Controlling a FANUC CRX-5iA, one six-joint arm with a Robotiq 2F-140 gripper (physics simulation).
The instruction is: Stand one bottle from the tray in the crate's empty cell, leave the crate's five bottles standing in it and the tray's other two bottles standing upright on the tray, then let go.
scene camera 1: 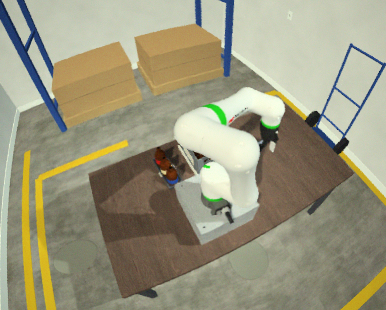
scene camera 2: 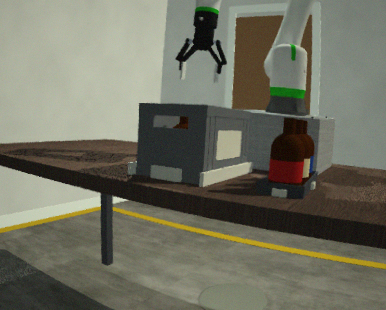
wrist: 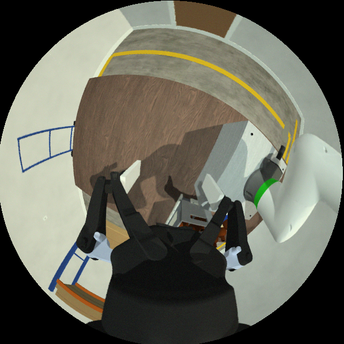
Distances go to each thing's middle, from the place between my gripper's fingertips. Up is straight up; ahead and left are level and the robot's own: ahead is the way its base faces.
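Scene:
Red-label bottle (scene camera 2: 287, 151): my gripper 520 mm to the right of it, 400 mm short of it, 210 mm above it.

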